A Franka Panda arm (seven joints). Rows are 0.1 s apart.
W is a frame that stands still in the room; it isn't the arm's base.
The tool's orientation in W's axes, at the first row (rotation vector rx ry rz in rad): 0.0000, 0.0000, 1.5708
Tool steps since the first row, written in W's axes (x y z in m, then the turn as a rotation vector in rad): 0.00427, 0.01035, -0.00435, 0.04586, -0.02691, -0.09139; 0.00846, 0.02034, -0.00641, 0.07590, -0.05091, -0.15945; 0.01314, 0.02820, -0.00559, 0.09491, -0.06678, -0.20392; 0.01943, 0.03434, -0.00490, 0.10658, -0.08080, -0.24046; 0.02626, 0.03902, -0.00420, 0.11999, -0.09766, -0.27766
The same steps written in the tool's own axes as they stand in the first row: 0.01035, -0.00427, -0.00435, -0.02691, -0.04586, -0.09139; 0.02034, -0.00846, -0.00641, -0.05091, -0.07590, -0.15945; 0.02820, -0.01314, -0.00559, -0.06678, -0.09491, -0.20392; 0.03434, -0.01943, -0.00490, -0.08080, -0.10658, -0.24046; 0.03902, -0.02626, -0.00420, -0.09766, -0.11999, -0.27766
